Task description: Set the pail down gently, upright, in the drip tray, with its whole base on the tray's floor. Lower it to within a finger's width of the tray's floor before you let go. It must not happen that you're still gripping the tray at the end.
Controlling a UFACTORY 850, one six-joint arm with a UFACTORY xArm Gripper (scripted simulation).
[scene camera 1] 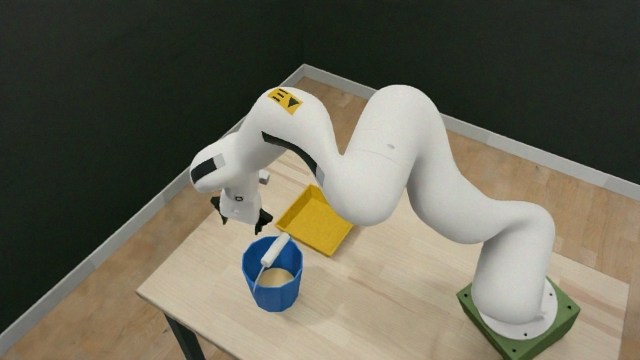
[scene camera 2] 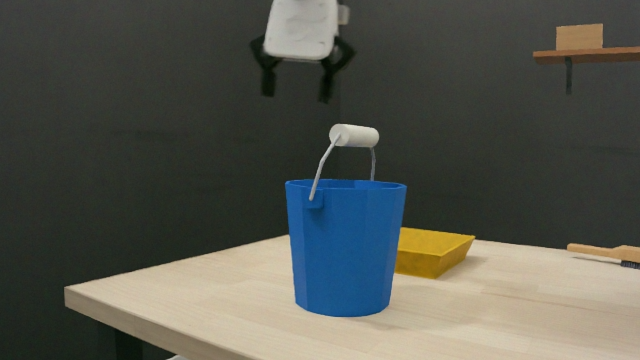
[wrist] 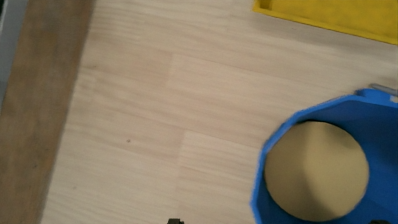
Observation:
I see my gripper (scene camera 2: 297, 99), a blue pail (scene camera 2: 344, 243) and a yellow drip tray (scene camera 1: 310, 218).
The blue pail is seen too in scene camera 1 (scene camera 1: 277, 288). The yellow drip tray also shows in scene camera 2 (scene camera 2: 447, 250). My gripper shows as well in scene camera 1 (scene camera 1: 242, 226).

